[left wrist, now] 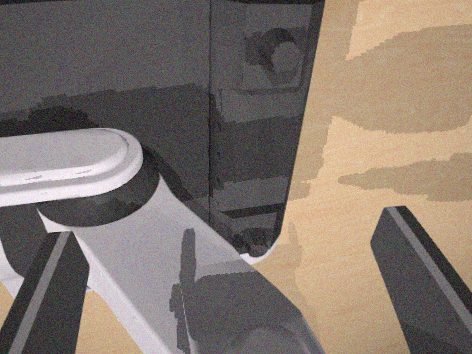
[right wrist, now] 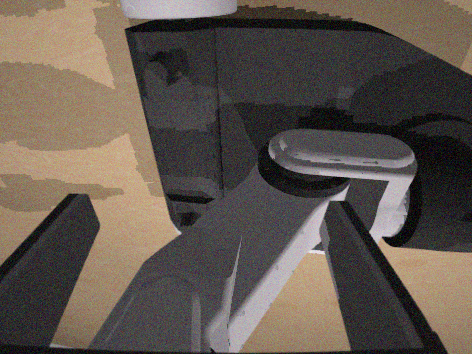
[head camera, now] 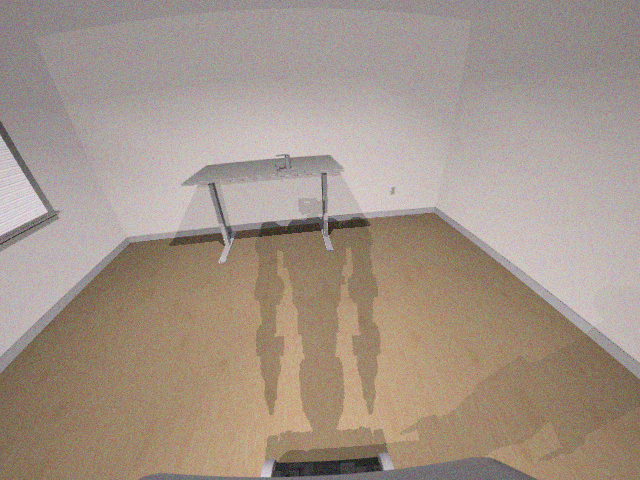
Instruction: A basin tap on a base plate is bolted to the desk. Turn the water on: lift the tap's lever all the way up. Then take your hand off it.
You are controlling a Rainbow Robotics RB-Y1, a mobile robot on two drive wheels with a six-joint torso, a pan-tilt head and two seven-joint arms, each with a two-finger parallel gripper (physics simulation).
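Places are measured from the robot's base along level axes (x ahead, y left, z up), in centimetres.
Pixels of known places: left gripper, between the fingertips: (left wrist: 232,238); right gripper, between the fingertips: (right wrist: 210,213).
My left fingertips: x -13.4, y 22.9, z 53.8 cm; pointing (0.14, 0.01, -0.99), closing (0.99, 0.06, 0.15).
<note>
Behind a point stands the place of what it marks.
The tap (head camera: 287,162) @(x 201.3, y 24.0, z 102.3 cm) is small and grey in the head view. It stands upright on the desk (head camera: 232,170) @(x 215.3, y 83.8, z 95.1 cm), right of the desk top's middle, far across the room. Its lever (head camera: 281,155) @(x 199.5, y 28.8, z 109.5 cm) shows as a thin bar at the top, pointing left; its exact tilt is too small to tell. The base plate is too small to make out clearly. My left gripper (left wrist: 232,238) @(x -13.4, y 22.9, z 53.8 cm) is open and empty, beside my own base and far from the tap. My right gripper (right wrist: 210,213) @(x -14.8, y -20.4, z 53.6 cm) is open and empty too, on the other side of my base, far from the tap.
The desk stands near the back wall on two metal legs (head camera: 219,211) @(x 215.3, y 109.5, z 50.0 cm) (head camera: 324,204) @(x 226.6, y -11.3, z 46.5 cm) with feet that reach forward. Wooden floor (head camera: 206,330) @(x 93.5, y 92.3, z 0.0 cm) lies between me and the desk, with my shadow on it. A window (head camera: 20,191) @(x 151.5, y 263.4, z 111.3 cm) is in the left wall. Another wall (head camera: 542,180) @(x 151.1, y -203.1, z 95.3 cm) stands at the right.
</note>
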